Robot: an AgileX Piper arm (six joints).
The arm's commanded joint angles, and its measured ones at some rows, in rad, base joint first. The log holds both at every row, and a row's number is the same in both.
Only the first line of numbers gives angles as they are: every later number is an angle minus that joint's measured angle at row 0.
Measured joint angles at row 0:
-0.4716 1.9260 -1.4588 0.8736 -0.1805 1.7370
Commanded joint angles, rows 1 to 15:
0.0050 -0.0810 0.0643 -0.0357 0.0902 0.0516
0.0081 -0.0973 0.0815 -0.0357 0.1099 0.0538
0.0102 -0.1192 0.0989 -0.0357 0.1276 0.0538
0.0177 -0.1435 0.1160 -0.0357 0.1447 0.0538
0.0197 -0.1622 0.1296 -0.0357 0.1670 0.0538
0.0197 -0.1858 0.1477 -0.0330 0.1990 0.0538
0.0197 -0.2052 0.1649 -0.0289 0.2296 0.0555
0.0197 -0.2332 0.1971 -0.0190 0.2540 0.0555
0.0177 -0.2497 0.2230 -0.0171 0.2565 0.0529
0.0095 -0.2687 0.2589 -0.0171 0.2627 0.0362
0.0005 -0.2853 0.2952 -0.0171 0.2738 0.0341
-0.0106 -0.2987 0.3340 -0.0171 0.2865 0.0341
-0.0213 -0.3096 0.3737 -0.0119 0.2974 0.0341
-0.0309 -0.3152 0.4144 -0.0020 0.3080 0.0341
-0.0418 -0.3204 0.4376 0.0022 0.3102 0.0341
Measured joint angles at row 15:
-0.0042 -0.2873 0.3194 -0.0139 0.2723 0.0434
